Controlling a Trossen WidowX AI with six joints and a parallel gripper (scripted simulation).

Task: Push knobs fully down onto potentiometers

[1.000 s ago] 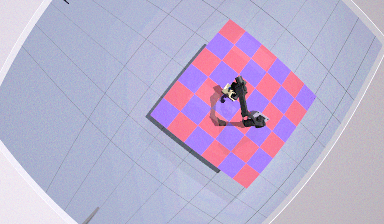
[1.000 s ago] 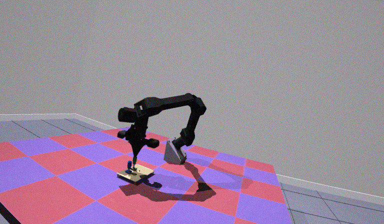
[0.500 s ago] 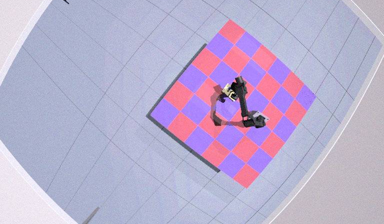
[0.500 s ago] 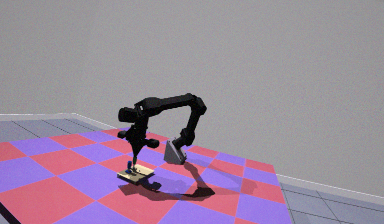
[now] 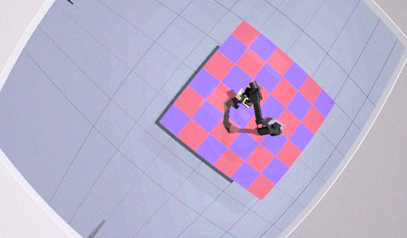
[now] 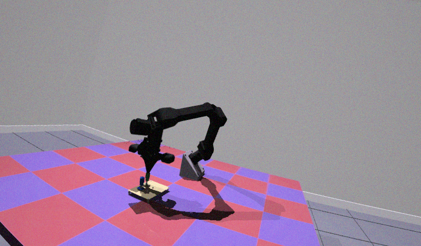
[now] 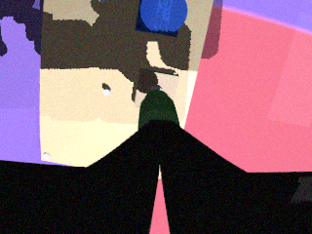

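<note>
The blue knob is 5 cm ahead of my gripper tip and 2 cm below it. Also, from my gripper tip: green knob: 2 cm below.
</note>
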